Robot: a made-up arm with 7 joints. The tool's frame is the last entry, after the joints. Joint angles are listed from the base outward. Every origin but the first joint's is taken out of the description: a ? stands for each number. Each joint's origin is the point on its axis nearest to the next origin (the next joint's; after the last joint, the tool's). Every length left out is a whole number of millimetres.
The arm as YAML. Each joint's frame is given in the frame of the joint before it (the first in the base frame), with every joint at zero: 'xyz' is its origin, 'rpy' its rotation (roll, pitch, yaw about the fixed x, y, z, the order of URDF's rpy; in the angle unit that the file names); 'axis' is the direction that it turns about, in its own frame. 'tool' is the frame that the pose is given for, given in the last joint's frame.
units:
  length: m
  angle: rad
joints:
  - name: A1
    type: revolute
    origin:
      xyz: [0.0, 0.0, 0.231]
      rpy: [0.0, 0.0, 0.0]
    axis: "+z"
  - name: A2
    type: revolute
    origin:
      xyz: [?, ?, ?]
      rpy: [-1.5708, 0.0, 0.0]
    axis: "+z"
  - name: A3
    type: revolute
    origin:
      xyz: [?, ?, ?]
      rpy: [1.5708, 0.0, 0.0]
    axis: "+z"
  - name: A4
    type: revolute
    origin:
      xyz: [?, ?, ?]
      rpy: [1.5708, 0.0, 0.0]
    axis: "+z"
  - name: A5
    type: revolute
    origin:
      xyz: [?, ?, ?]
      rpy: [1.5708, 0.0, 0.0]
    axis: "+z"
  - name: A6
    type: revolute
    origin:
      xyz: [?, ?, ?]
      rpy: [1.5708, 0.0, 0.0]
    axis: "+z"
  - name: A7
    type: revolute
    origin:
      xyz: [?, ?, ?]
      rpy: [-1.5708, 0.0, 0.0]
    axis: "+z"
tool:
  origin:
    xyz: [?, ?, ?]
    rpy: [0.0, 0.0, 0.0]
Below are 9 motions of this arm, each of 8 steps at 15 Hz.
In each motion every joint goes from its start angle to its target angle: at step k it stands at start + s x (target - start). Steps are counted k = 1, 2, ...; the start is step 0. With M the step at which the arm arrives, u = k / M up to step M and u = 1 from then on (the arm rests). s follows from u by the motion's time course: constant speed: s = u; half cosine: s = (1 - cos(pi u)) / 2; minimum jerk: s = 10 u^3 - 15 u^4 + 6 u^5.
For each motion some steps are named. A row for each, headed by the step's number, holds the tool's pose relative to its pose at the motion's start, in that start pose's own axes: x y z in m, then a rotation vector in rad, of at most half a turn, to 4 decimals.
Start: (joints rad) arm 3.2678 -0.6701 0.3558 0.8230 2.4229 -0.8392 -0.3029
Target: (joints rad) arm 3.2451 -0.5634 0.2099 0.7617 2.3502 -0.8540 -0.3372
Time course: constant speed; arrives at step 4
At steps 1, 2, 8:
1: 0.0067 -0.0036 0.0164 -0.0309 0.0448 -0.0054
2: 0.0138 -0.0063 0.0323 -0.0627 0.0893 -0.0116
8: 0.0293 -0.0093 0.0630 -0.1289 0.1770 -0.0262

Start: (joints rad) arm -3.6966 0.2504 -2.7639 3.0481 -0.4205 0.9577 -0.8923
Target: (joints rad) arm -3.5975 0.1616 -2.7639 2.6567 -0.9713 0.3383 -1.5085
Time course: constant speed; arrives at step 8
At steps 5, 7, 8:
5: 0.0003 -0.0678 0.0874 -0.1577 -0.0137 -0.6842
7: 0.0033 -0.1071 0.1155 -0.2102 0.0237 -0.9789
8: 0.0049 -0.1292 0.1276 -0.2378 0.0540 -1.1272

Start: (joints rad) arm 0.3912 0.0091 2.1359 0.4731 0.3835 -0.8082 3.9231
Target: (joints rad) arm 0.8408 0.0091 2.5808 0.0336 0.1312 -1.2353 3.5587
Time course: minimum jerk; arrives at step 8
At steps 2, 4, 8:
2: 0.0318 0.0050 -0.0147 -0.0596 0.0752 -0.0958
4: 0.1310 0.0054 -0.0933 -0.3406 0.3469 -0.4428
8: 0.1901 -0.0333 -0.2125 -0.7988 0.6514 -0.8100

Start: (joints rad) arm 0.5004 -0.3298 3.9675 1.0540 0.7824 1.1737 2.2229
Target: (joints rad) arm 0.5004 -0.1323 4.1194 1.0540 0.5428 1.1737 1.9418
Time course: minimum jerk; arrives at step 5
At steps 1, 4, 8:
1: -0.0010 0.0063 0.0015 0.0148 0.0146 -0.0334
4: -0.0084 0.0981 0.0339 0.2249 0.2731 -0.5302
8: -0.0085 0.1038 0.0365 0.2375 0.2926 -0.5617

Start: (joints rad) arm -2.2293 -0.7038 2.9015 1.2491 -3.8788 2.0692 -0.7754
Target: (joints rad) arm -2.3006 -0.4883 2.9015 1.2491 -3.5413 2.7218 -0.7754
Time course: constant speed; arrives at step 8
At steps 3, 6, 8:
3: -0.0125 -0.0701 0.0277 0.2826 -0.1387 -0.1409
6: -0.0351 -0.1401 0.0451 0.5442 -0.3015 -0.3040
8: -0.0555 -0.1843 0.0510 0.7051 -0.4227 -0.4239

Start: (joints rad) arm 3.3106 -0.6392 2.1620 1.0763 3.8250 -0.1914 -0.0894
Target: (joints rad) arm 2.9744 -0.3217 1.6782 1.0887 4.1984 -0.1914 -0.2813
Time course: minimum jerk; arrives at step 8
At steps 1, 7, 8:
1: -0.0040 -0.0045 -0.0006 0.0029 -0.0050 0.0148
7: -0.1264 -0.3482 -0.0877 0.2221 -0.3413 0.8919
8: -0.1261 -0.3544 -0.0900 0.2265 -0.3476 0.9062

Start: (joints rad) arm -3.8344 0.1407 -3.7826 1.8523 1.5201 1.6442 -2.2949
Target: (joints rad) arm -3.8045 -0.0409 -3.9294 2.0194 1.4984 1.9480 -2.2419
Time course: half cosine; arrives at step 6
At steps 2, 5, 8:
2: -0.0122 0.0025 0.0078 0.0685 0.0064 0.0134
5: -0.0445 0.0042 0.0333 0.2711 0.0164 0.0619
8: -0.0476 0.0039 0.0361 0.2922 0.0169 0.0676

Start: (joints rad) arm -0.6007 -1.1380 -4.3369 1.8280 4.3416 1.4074 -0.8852
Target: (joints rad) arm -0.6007 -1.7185 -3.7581 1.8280 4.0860 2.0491 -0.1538
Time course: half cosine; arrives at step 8
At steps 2, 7, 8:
2: 0.0038 0.0291 -0.0736 -0.0712 -0.0584 0.1031
7: 0.0656 0.0330 -0.4951 -0.5206 -0.1545 0.7615
8: 0.0694 0.0268 -0.5134 -0.5407 -0.1487 0.7941

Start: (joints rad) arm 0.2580 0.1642 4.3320 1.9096 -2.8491 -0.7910 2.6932
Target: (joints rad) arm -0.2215 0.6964 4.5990 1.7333 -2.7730 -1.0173 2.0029
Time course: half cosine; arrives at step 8
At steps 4, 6, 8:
4: -0.0193 -0.1001 0.0368 -0.0699 -0.2704 -0.4831
6: -0.0579 -0.1527 0.0999 -0.0510 -0.5364 -0.7821
8: -0.0807 -0.1674 0.1319 -0.0205 -0.6609 -0.8900

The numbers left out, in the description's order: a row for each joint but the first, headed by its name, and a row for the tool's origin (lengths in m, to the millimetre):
A2: 0.0 0.0 0.0
A3: 0.0 -0.418 0.0
A4: 0.057 0.0 0.0
A5: 0.072 -0.318 0.0
A6: 0.0 0.0 0.0
A7: 0.056 0.071 0.0
tool: 0.0 0.0 0.0

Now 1 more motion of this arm.
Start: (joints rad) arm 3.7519 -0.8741 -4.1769 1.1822 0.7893 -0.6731 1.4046
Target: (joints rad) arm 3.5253 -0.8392 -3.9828 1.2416 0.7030 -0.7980 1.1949
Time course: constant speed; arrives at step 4
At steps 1, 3, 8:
1: 0.0052 0.0075 0.0129 0.0035 -0.0010 -0.0483
3: 0.0175 0.0207 0.0371 0.0152 -0.0010 -0.1377
8: 0.0247 0.0264 0.0484 0.0235 0.0005 -0.1791

